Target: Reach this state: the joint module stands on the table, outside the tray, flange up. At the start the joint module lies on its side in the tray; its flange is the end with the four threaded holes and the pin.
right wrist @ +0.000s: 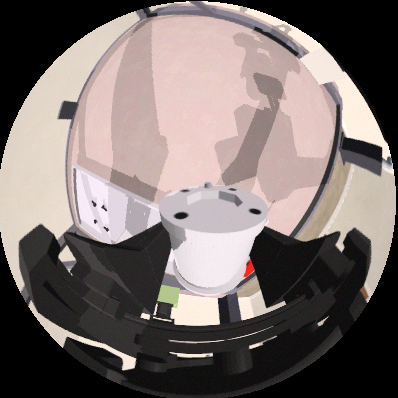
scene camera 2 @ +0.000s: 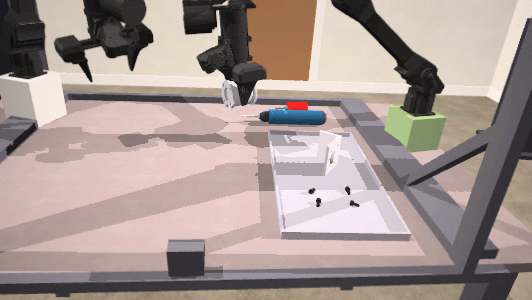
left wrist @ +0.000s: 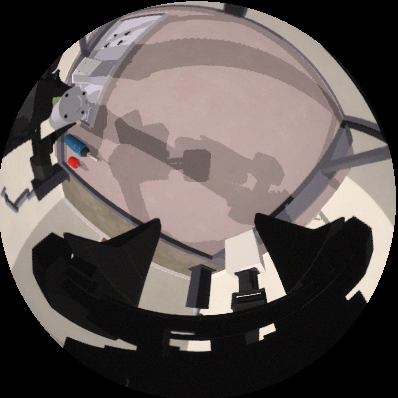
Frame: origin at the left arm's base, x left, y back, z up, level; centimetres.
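Seen in the pictures: left gripper, fingertip midpoint: [scene camera 2: 111, 75] [left wrist: 208, 220]; right gripper, fingertip midpoint: [right wrist: 208, 221] [scene camera 2: 238, 101] [left wrist: 75, 107]; left arm's base, link origin: [scene camera 2: 28, 74] [left wrist: 247, 272]; right arm's base, link origin: [right wrist: 164, 303] [scene camera 2: 417, 111].
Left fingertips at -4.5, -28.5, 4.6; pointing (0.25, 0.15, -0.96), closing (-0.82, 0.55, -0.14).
Pixels of each thing's top centre, then the offset from my left fingertips to it, as dx, dy, dz. "pt": a spot on its surface instead. Level surfaces: height alone.
- white joint module, top centre: [right wrist: 217, 280] [scene camera 2: 238, 78] +8.3, -26.8, +0.9
- white tray, top centre: [scene camera 2: 324, 170] [right wrist: 123, 232] +2.5, -48.9, -14.8
- table, surface height: dz -16.5
- white bracket, top centre: [scene camera 2: 326, 138] +6.3, -48.0, -9.0
- blue screwdriver, surface spot: [scene camera 2: 297, 117] pt +27.6, -37.5, -13.7
- red object, top centre: [scene camera 2: 291, 102] [right wrist: 253, 268] [left wrist: 72, 165] +37.0, -33.4, -13.1
- grey block, top centre: [scene camera 2: 186, 243] -33.3, -34.5, -10.7
The white joint module [scene camera 2: 229, 95] [left wrist: 75, 105] [right wrist: 212, 255] is held in the air, left of the tray's far end in the scene view. It lies sideways; its flange faces left there, and the holes and pin show in the right wrist view. My right gripper [scene camera 2: 242, 95] [right wrist: 208, 221] is shut on its body, one finger on each side. My left gripper [scene camera 2: 111, 75] [left wrist: 208, 220] is open and empty, high over the table's far left. The white tray [scene camera 2: 345, 235] [left wrist: 145, 25] [right wrist: 116, 220] stands right of centre on the table [scene camera 2: 125, 200].
A white bracket [scene camera 2: 331, 155] [left wrist: 87, 67] stands in the tray, with several black screws [scene camera 2: 318, 201] near it. A blue screwdriver [scene camera 2: 297, 117] [left wrist: 76, 145] and a red object [scene camera 2: 297, 106] [left wrist: 73, 162] [right wrist: 249, 268] lie behind the tray. A grey block [scene camera 2: 186, 257] is at the front edge.
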